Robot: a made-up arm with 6 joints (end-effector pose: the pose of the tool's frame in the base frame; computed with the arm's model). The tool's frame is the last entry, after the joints. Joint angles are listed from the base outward.
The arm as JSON. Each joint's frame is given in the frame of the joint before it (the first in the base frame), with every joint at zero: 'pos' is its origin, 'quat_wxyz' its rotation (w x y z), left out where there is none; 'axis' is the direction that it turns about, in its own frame. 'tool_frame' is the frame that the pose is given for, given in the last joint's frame.
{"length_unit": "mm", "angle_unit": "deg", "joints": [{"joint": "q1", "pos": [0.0, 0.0, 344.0], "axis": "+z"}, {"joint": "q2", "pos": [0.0, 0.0, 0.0], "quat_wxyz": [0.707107, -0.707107, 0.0, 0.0], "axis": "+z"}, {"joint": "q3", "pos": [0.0, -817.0, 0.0], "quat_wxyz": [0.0, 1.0, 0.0, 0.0], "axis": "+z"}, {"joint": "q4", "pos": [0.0, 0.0, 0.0], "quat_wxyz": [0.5, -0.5, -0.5, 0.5], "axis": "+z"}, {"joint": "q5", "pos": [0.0, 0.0, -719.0], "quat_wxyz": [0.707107, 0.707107, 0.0, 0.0], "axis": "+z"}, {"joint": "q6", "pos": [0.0, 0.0, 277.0], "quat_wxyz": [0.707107, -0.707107, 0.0, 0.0], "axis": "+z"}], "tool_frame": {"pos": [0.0, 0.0, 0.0], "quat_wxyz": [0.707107, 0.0, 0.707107, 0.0]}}
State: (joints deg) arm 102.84 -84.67 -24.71 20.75 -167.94 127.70
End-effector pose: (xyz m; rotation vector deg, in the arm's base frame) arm 0.3722 -0.4675 1.0914 105.35 10.61 -98.88
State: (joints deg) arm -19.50 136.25 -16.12 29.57 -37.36 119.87
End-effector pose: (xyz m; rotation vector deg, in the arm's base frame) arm -0.0886 -0.2242 -0.7007 9.43 52.44 171.69
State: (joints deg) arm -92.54 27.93 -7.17 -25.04 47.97 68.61
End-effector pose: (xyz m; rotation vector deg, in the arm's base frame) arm -0.2908 -0.8915 0.5565 -40.70 40.66 -107.29
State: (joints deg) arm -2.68 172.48 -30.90 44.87 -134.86 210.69
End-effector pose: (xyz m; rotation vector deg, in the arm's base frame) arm -0.6391 -0.1666 -0.3600 -165.08 47.78 -19.56
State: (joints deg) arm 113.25 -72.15 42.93 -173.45 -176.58 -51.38
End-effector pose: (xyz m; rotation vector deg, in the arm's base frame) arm 0.1631 -1.0769 1.2590 100.28 73.37 -97.74
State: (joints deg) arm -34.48 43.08 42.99 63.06 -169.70 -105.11
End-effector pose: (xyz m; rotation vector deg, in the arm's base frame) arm 0.9820 -0.8266 1.1865 -9.61 -14.11 154.38
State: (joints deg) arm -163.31 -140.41 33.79 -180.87 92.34 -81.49
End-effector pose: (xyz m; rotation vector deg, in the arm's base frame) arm 1.2639 0.0898 -0.2171 73.47 -72.93 79.90
